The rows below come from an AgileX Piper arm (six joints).
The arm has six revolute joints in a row. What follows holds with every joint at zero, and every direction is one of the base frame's. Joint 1 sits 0.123 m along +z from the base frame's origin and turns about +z. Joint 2 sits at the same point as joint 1 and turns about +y. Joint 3 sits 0.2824 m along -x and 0.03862 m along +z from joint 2 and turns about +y. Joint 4 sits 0.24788 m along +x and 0.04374 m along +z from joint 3 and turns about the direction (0.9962, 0, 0.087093). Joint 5 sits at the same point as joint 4 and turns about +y. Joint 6 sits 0.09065 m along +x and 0.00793 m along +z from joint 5 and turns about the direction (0.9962, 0, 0.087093). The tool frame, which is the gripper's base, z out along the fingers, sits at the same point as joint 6; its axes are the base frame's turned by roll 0, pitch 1.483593 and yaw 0 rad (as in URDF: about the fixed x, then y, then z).
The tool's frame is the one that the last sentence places.
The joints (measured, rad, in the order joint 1, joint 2, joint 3, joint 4, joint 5, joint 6), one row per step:
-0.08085, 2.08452, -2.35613, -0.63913, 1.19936, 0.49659
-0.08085, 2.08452, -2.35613, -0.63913, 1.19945, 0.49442
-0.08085, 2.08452, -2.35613, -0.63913, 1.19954, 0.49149
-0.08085, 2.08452, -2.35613, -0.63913, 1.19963, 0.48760
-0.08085, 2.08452, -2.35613, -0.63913, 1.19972, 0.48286
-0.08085, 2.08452, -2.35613, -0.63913, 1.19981, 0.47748
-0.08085, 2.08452, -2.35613, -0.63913, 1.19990, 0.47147
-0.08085, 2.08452, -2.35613, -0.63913, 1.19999, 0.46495
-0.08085, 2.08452, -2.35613, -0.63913, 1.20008, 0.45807
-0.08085, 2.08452, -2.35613, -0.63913, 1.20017, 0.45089
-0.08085, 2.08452, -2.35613, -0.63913, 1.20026, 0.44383
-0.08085, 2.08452, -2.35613, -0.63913, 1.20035, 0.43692
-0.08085, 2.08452, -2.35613, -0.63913, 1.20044, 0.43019
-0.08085, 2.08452, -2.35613, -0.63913, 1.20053, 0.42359
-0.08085, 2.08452, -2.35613, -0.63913, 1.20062, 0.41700
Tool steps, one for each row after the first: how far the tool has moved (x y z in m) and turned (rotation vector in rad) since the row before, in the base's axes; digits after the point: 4 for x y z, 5 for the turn. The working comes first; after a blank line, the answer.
Tool pose at each row, in the base's axes (x y z in m, rotation vector in rad; the steps are taken from these numbers as rounded here):
0.4487, -0.0871, 0.4065, 0.63496, 2.15542, -0.60160
0.4487, -0.0871, 0.4065, 0.63275, 2.15643, -0.60280
0.4487, -0.0871, 0.4065, 0.62975, 2.15777, -0.60440
0.4487, -0.0871, 0.4065, 0.62575, 2.15953, -0.60651
0.4487, -0.0871, 0.4065, 0.62085, 2.16164, -0.60908
0.4487, -0.0871, 0.4065, 0.61527, 2.16403, -0.61198
0.4487, -0.0871, 0.4065, 0.60903, 2.16667, -0.61522
0.4487, -0.0871, 0.4065, 0.60224, 2.16951, -0.61873
0.4487, -0.0871, 0.4064, 0.59507, 2.17249, -0.62243
0.4487, -0.0871, 0.4064, 0.58756, 2.17558, -0.62629
0.4487, -0.0871, 0.4064, 0.58017, 2.17860, -0.63007
0.4487, -0.0871, 0.4064, 0.57292, 2.18154, -0.63378
0.4487, -0.0871, 0.4064, 0.56586, 2.18438, -0.63738
0.4486, -0.0871, 0.4064, 0.55892, 2.18715, -0.64091
0.4486, -0.0871, 0.4064, 0.55198, 2.18991, -0.64444

0.0000, 0.0000, 0.0000, -0.00119, 0.00138, 0.00119
0.0000, 0.0000, 0.0000, -0.00160, 0.00183, 0.00163
0.0000, 0.0000, 0.0000, -0.00213, 0.00242, 0.00218
0.0000, 0.0000, 0.0000, -0.00261, 0.00292, 0.00267
0.0000, 0.0000, 0.0000, -0.00296, 0.00332, 0.00304
0.0000, 0.0000, 0.0000, -0.00331, 0.00369, 0.00339
0.0000, 0.0000, 0.0000, -0.00360, 0.00400, 0.00369
0.0000, 0.0000, -0.0001, -0.00379, 0.00422, 0.00389
0.0000, 0.0000, 0.0000, -0.00396, 0.00440, 0.00407
0.0000, 0.0000, 0.0000, -0.00389, 0.00433, 0.00400
0.0000, 0.0000, 0.0000, -0.00381, 0.00424, 0.00391
0.0000, 0.0000, 0.0000, -0.00371, 0.00412, 0.00381
-0.0001, 0.0000, 0.0000, -0.00364, 0.00404, 0.00374
0.0000, 0.0000, 0.0000, -0.00363, 0.00405, 0.00373

